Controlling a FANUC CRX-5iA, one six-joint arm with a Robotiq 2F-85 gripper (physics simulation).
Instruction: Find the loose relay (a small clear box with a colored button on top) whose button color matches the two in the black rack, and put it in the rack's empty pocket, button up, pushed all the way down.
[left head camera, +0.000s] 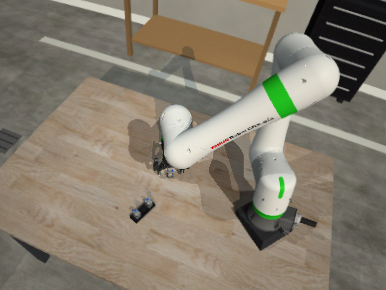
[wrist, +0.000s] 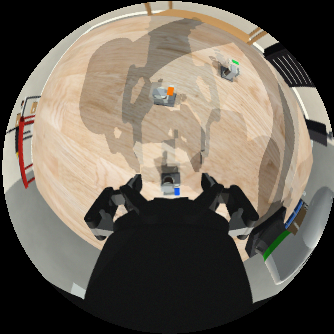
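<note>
The black rack (left head camera: 143, 210) lies on the table in the head view, with two blue-buttoned relays (left head camera: 136, 213) (left head camera: 148, 202) in it and a gap between them. A loose clear relay with a blue button (left head camera: 170, 173) (wrist: 170, 184) stands on the table, button up. My gripper (left head camera: 171, 169) (wrist: 171, 179) is open, its fingers spread on either side of this relay; the wrist view does not show them touching it. A loose orange-buttoned relay (wrist: 163, 94) and a loose green-buttoned relay (wrist: 230, 71) stand farther off in the wrist view; the arm hides them in the head view.
The wooden table (left head camera: 75, 165) carries the robot's dark base (left head camera: 260, 235) at the right. A wooden shelf unit (left head camera: 200, 46) and a black drawer cabinet (left head camera: 350, 40) stand behind the table. A red frame (wrist: 22, 150) shows at the left of the wrist view.
</note>
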